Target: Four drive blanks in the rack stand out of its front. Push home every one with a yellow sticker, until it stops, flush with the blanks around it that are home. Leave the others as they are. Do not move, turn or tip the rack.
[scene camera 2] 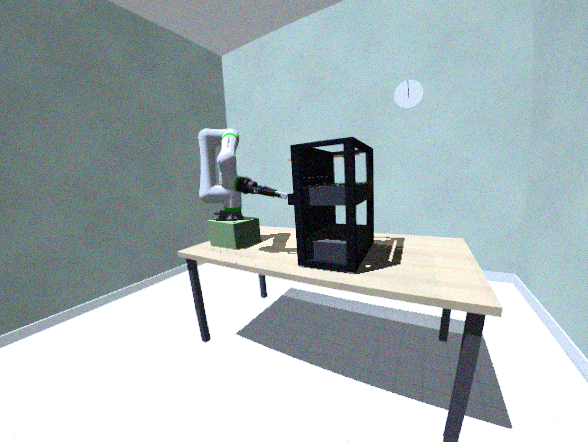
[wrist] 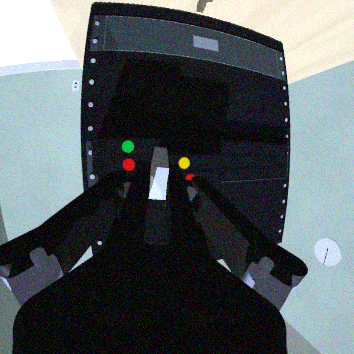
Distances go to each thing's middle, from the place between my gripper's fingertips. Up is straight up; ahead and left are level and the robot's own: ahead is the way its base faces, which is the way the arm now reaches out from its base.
My hand is 23 cm short of the black rack [scene camera 2: 318, 236], 14 cm to the right of it and 5 cm above it.
